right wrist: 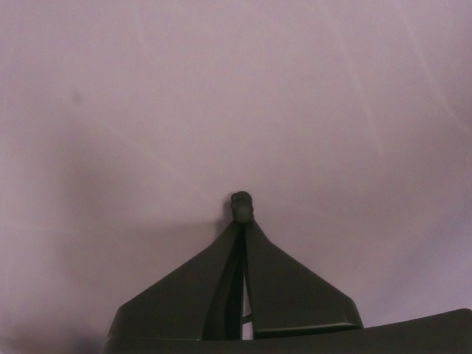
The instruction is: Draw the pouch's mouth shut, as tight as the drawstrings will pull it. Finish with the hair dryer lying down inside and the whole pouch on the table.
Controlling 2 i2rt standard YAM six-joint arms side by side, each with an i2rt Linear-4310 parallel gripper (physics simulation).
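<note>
My right gripper [244, 230] comes up from the bottom of the right wrist view, its two dark fingers together at the tips. It is shut on a dark drawstring, whose knotted end [242, 206] sticks out just past the fingertips. A small dark piece of cord [247, 318] shows in the narrow gap between the fingers lower down. The pouch's body and the hair dryer cannot be made out in this view. My left gripper does not show.
A pale pinkish surface [280, 100] with faint light streaks fills the background. Soft shadows lie on it left of the fingers, and a darker blurred patch is at the bottom left corner.
</note>
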